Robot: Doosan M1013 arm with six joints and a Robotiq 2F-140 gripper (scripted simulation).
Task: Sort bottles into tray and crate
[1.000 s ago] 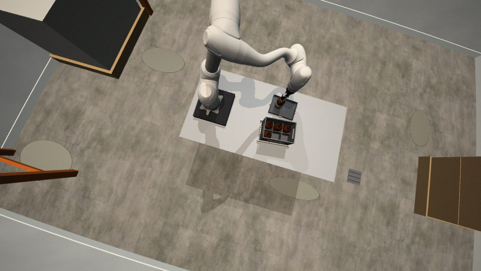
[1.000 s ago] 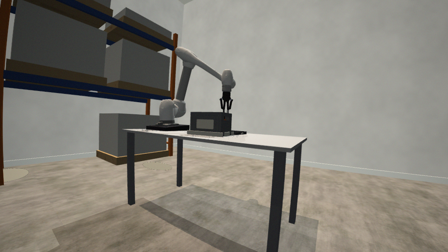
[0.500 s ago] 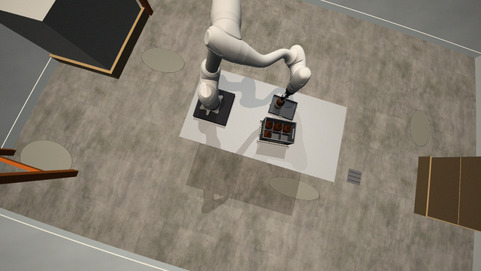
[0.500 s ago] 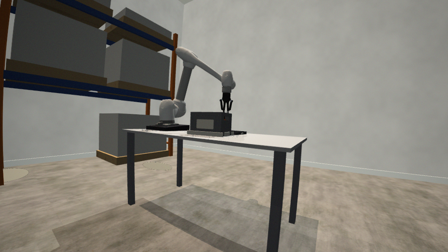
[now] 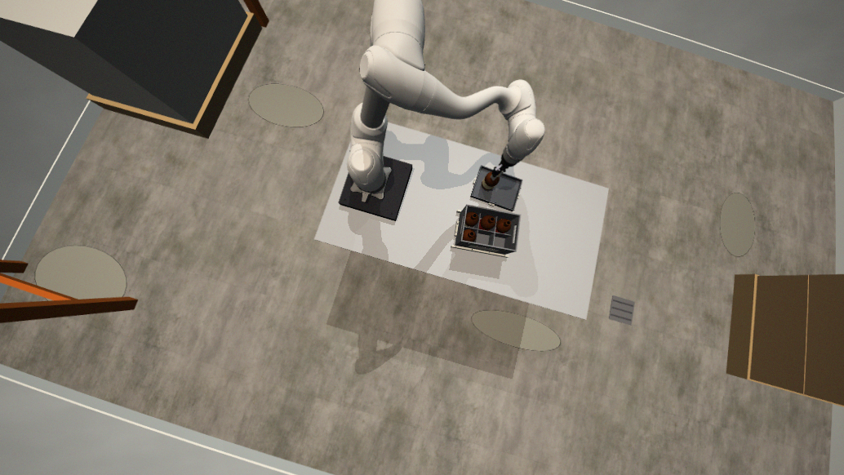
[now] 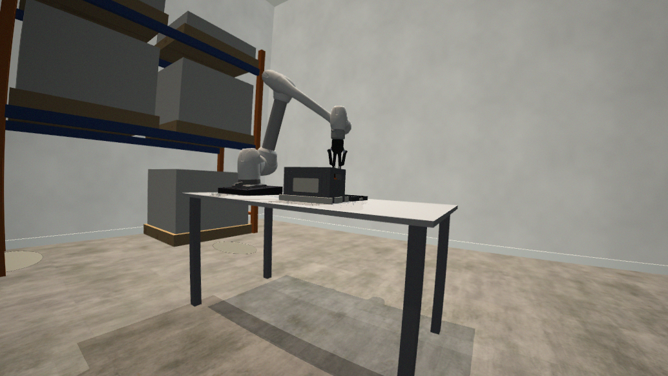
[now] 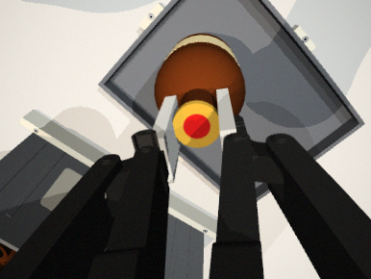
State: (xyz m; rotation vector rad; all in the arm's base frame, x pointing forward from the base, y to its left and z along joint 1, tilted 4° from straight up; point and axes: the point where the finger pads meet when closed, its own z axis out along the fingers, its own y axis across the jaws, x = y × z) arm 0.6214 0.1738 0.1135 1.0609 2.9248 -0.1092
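Right now my hand is 70 mm above the capped bottle. Round my hand: open bottle (110 mm ahead, 230 mm to the right, 90 mm below); dark grey crate (30 mm ahead, 280 mm to the right, 90 mm below); flat tray (50 mm ahead, 160 mm below).
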